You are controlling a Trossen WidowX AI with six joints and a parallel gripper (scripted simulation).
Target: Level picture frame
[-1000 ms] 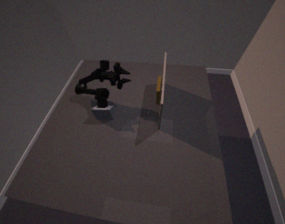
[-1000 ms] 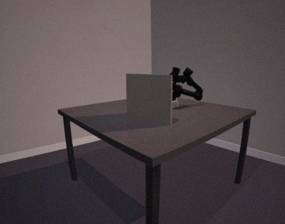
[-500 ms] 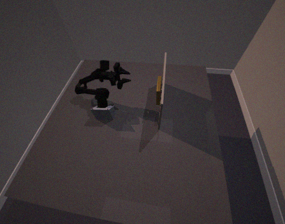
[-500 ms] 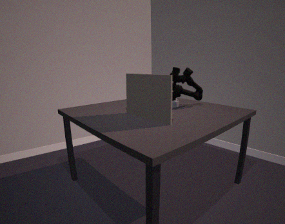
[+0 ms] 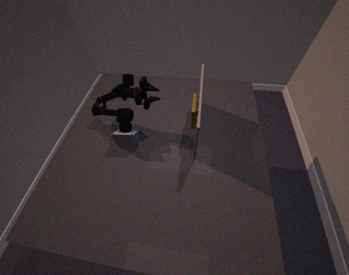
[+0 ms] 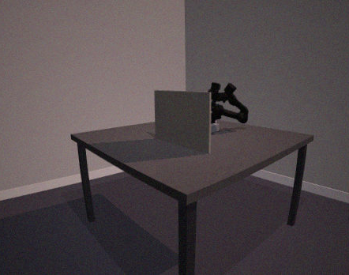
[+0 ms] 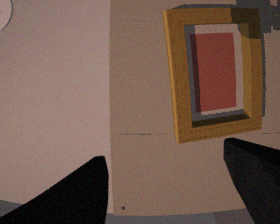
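Right now the picture frame is 200 mm ahead of my gripper tip, 30 mm to the right of it and 90 mm below it. Also, from my gripper tip: wall panel (220 mm ahead, 20 mm to the right, 110 mm below).
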